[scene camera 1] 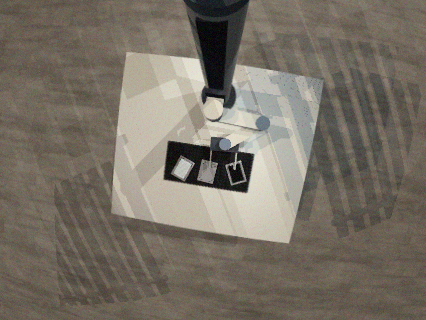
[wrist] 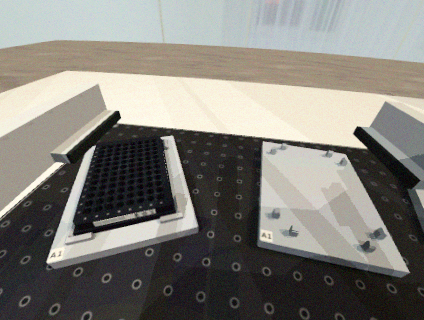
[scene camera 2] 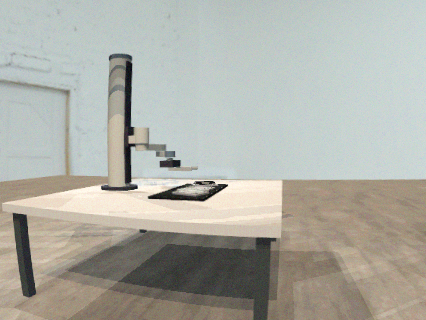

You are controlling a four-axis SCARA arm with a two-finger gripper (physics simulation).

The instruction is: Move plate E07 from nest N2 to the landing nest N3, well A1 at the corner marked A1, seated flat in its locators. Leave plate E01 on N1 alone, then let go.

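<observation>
My gripper (scene camera 1: 223, 166) (scene camera 2: 196, 168) (wrist: 237, 107) is open and empty, above the mat. Its fingers spread over the gap between a black many-welled plate and an empty nest. The black plate (wrist: 127, 180) (scene camera 1: 237, 173) lies in a pale nest (wrist: 185, 215), at left in the wrist view; the nest's A1 label shows at its near left corner. The empty grey nest (wrist: 320, 200) (scene camera 1: 207, 172) has small locator posts and an A1 label at its near left corner. A white plate (scene camera 1: 183, 168) lies in the remaining nest. I cannot read E07, E01 or nest numbers.
The black mat (scene camera 1: 175, 149) (scene camera 2: 160, 196) (wrist: 225, 200) with ringed holes carries the three nests in a row. It lies on the pale table (scene camera 1: 150, 210) (scene camera 2: 240, 215). The arm's column (scene camera 2: 117, 125) stands behind the mat.
</observation>
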